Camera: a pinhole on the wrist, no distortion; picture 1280 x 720 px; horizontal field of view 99.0 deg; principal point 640.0 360.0 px. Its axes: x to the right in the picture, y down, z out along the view. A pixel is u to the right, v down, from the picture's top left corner.
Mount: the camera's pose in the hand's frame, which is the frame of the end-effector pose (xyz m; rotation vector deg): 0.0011 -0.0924 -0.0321 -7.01 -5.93 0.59
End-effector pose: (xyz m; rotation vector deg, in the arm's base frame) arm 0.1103 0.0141 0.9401 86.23 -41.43 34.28
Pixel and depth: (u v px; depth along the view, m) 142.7 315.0 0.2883
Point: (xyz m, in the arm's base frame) -0.0309 -0.1888 0.6533
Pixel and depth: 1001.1 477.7 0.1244
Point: 0.1882 -0.0873 0.9529
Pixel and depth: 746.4 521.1 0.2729
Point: 0.0982 -0.2202 0.9581
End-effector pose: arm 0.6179 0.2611 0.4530 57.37 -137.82 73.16
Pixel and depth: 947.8 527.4 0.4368
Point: 0.4472 -0.1202 0.2497
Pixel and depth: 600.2 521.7 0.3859
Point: 0.6565 0.0518 0.1810
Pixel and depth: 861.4 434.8 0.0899
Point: 0.6493 0.1748 0.4759
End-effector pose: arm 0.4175 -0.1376 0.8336 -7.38 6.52 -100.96
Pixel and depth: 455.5 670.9 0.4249
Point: 0.6954 0.0056 1.1393
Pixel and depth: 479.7 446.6 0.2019
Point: 0.4202 -0.0539 0.9927
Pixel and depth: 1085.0 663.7 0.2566
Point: 0.4975 -0.3333 1.0482
